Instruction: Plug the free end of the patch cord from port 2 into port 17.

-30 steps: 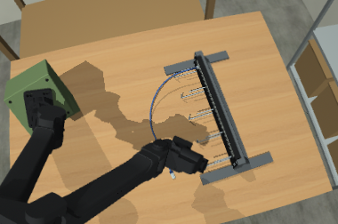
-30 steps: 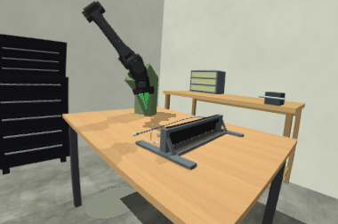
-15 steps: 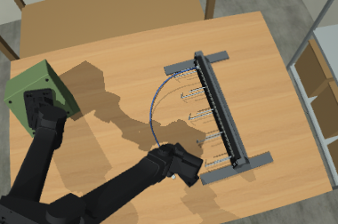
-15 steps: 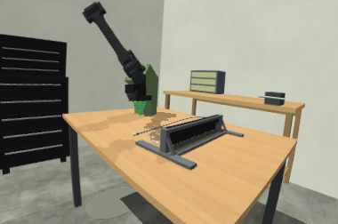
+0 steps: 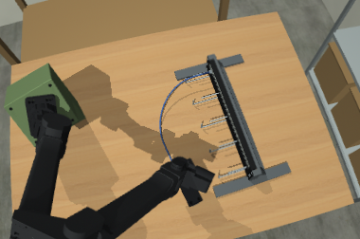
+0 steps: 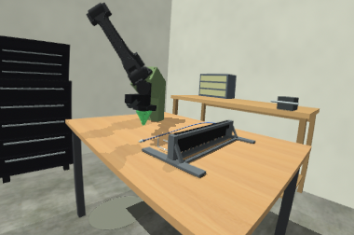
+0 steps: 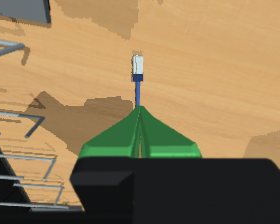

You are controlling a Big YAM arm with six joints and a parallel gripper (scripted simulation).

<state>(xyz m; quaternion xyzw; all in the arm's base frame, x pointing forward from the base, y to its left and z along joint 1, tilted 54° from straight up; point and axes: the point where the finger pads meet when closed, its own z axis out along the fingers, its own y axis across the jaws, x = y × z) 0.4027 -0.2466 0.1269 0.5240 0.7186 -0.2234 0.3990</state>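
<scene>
Right now my hand is 2 cm to the left of the plug and 8 cm above it.
</scene>
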